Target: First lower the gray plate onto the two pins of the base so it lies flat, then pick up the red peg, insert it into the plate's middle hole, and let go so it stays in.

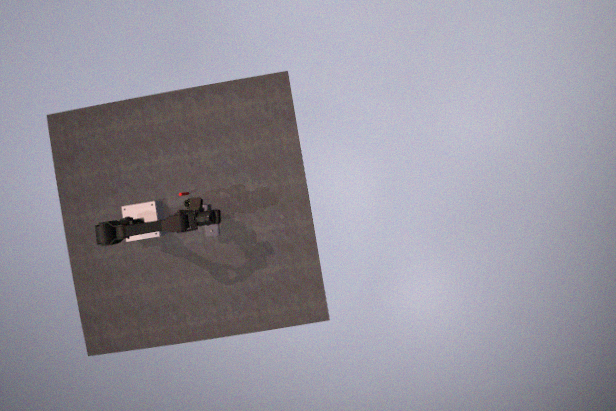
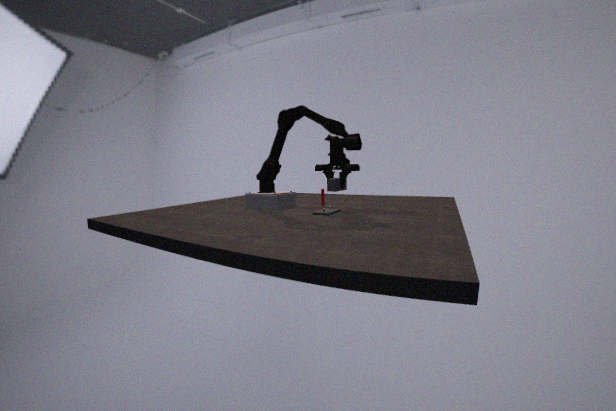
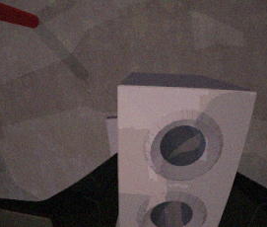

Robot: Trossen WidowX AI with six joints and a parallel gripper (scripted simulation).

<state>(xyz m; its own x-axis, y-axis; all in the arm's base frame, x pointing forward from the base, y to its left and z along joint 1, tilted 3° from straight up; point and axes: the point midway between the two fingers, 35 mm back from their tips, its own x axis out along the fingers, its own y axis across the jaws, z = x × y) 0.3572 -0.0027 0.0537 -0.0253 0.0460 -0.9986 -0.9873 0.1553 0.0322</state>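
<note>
Right now my gripper tip is 120 mm to the right of the red peg, 120 mm past it and 50 mm above it. From my gripper tip the other things lie so: gray plate: 30 mm above.
</note>
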